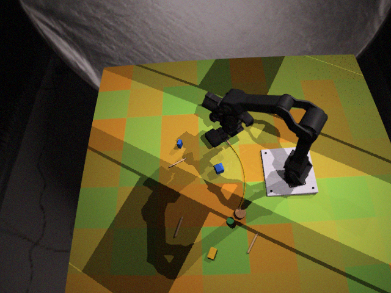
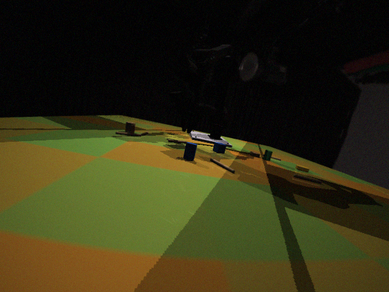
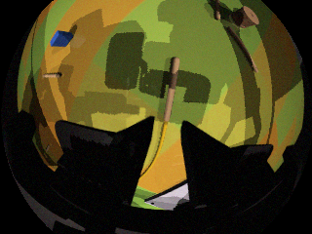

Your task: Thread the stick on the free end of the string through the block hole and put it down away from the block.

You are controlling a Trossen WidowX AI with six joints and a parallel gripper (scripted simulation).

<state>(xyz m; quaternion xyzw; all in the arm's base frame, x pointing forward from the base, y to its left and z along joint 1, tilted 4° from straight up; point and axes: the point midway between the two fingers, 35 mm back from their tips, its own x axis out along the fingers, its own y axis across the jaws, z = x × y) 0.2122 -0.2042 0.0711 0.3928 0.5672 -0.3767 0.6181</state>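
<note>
The thin wooden stick lies 10 mm to the right of my gripper tip and 30 mm below it. The rest, counted from my gripper tip: brown cylinder: 20 mm behind, 190 mm to the right, 20 mm below; loose stick: 200 mm ahead, 40 mm to the left, 40 mm below; round wooden button: 20 mm ahead, 290 mm to the left, 30 mm below.
</note>
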